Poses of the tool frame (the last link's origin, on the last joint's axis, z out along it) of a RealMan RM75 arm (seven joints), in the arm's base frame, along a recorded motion.
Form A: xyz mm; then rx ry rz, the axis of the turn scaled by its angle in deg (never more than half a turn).
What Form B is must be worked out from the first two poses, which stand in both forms.
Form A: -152 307 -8 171.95 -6.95 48.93
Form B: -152 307 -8; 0.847 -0.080 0.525; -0.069 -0.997 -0.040; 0.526 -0.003 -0.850
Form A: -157 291 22 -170.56 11.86 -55.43
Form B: -157 291 22; 0.801 -0.124 0.586; -0.127 -0.991 -0.036; 0.585 -0.045 -0.810
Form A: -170 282 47 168.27 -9.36 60.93
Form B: -170 282 47; 0.763 -0.103 0.638; -0.093 -0.994 -0.049; 0.639 -0.023 -0.769
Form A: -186 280 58 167.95 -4.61 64.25
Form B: -186 280 58; 0.744 -0.049 0.667; -0.047 -0.999 -0.020; 0.667 -0.016 -0.745
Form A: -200 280 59 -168.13 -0.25 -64.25
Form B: -200 280 59; 0.745 0.003 0.667; 0.003 -1.000 0.001; 0.667 0.001 -0.745
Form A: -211 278 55 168.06 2.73 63.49
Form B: -211 278 55; 0.750 0.026 0.661; 0.030 -1.000 0.005; 0.661 0.016 -0.750
